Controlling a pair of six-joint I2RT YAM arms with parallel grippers.
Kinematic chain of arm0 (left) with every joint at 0, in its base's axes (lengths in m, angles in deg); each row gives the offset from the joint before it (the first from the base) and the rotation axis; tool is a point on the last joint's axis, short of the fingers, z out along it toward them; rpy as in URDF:
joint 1: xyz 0 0 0.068 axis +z
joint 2: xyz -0.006 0.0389 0.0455 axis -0.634 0.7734 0
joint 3: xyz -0.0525 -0.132 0.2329 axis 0.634 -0.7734 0
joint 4: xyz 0.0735 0.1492 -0.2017 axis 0.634 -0.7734 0
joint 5: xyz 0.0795 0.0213 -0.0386 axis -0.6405 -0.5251 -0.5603
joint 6: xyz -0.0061 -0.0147 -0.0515 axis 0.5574 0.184 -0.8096
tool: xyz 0 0 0 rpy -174 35.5 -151.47
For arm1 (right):
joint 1: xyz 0 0 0.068 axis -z
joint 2: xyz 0.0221 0.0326 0.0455 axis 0.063 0.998 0
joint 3: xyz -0.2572 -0.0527 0.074 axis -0.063 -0.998 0
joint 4: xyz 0.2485 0.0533 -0.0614 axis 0.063 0.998 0
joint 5: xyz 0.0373 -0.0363 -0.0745 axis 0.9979 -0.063 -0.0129
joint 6: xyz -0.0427 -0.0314 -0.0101 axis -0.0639 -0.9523 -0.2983
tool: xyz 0 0 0 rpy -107.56 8.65 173.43
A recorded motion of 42 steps. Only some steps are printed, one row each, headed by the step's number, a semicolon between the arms.
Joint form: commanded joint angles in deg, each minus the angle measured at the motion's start. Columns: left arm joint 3, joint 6, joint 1, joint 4, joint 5, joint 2; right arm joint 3, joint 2, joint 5, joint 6, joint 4, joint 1.
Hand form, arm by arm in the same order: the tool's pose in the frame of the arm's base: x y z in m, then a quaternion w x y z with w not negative. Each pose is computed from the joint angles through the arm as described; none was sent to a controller.
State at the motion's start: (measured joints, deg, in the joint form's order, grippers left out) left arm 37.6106 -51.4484 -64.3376 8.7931 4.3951 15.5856; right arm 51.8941 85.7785 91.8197 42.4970 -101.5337 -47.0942
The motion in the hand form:
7: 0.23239 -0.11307 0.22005 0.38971 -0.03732 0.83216 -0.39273; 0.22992 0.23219 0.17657 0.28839 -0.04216 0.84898 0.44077
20: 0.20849 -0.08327 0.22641 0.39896 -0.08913 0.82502 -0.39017; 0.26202 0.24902 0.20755 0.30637 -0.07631 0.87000 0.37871
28: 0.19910 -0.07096 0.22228 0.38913 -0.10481 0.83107 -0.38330; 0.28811 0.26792 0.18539 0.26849 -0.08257 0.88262 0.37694
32: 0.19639 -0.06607 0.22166 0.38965 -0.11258 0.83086 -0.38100; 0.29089 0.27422 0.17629 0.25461 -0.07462 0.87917 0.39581
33: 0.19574 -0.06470 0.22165 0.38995 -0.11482 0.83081 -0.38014; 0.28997 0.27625 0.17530 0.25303 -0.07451 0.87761 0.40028
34: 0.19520 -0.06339 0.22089 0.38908 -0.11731 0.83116 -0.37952; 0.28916 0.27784 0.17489 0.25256 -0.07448 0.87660 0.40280
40: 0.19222 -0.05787 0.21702 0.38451 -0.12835 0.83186 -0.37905; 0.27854 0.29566 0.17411 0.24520 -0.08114 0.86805 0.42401
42: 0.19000 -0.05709 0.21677 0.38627 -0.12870 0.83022 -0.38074; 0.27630 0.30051 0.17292 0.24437 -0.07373 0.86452 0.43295
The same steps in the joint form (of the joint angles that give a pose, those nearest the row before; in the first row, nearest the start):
7: 0.36 2.32 1.44 -7.48 0.97 -8.23; 0.93 -10.30 -4.96 -5.61 15.47 -0.25
20: -3.82 -0.59 6.00 -13.21 1.15 -18.81; 14.88 -7.12 -7.60 -13.59 31.34 1.09
28: -5.48 -0.53 8.54 -17.01 2.50 -22.34; 21.55 1.99 -4.24 -13.86 32.75 1.91
32: -6.01 -0.61 9.68 -17.97 2.83 -23.59; 21.83 4.25 -2.45 -11.57 30.05 1.65
33: -6.10 -0.61 10.02 -18.27 2.91 -23.91; 21.75 4.50 -2.24 -11.10 29.36 1.37
34: -6.29 -0.65 10.36 -18.48 3.06 -24.12; 21.72 4.64 -2.22 -10.81 28.94 1.12
40: -7.31 -1.04 11.81 -19.18 3.89 -25.17; 22.11 5.68 -2.13 -8.48 26.30 -1.74
42: -7.78 -1.18 11.90 -19.18 3.99 -25.99; 22.04 6.19 -2.46 -6.80 24.62 -2.47

